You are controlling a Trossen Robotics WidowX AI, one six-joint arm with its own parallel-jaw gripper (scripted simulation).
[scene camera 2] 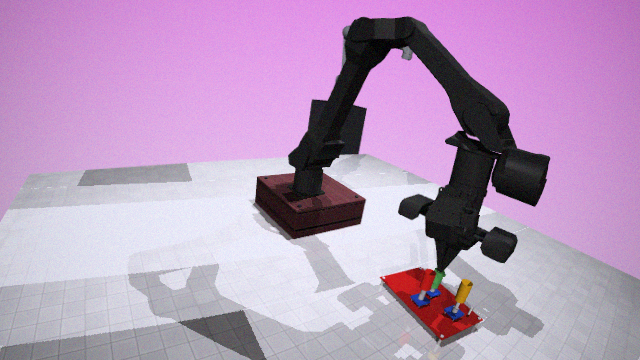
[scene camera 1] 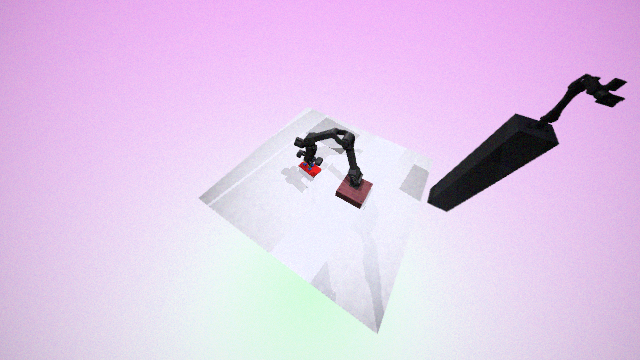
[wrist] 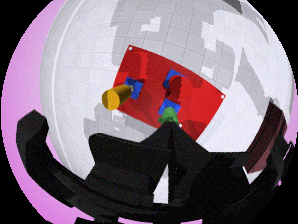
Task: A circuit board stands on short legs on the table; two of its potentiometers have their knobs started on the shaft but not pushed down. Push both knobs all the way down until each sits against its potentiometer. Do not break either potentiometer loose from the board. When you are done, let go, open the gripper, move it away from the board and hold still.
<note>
In view: my gripper (scene camera 2: 440, 270).
My gripper shows as well in the wrist view (wrist: 168, 125).
</note>
